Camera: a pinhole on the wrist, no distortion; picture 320 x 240 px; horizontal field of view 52.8 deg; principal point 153.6 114.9 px. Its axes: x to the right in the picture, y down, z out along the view. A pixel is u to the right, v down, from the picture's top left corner.
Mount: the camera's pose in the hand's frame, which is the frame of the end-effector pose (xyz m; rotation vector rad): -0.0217 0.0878 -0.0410 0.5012 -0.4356 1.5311
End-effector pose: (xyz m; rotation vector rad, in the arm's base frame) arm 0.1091 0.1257 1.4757 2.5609 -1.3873 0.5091
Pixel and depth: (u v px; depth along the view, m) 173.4 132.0 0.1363
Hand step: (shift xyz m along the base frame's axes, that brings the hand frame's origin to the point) -0.0107 -0.0164 -0.0796
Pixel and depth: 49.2 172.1 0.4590
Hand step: 0.2587 0.1436 -0.2697
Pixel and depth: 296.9 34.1 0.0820
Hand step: -0.0497 -0.0562 -0.0421
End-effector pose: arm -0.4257 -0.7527 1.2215 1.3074 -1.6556 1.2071
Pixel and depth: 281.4 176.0 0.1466
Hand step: -0.0376 -0.0908 -0.0892
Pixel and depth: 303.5 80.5 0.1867
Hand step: -0.0510 -0.1514 -0.0600
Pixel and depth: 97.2 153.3 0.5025
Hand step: 0.2832 -0.3054 -0.0955
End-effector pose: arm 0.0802 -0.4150 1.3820 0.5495 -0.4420 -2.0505
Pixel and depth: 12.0 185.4 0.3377
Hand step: -0.2065 0.1971 0.0324
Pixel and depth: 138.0 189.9 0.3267
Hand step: -0.1598 0.1477 0.1467
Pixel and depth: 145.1 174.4 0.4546
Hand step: -0.2656 0.1939 0.2023
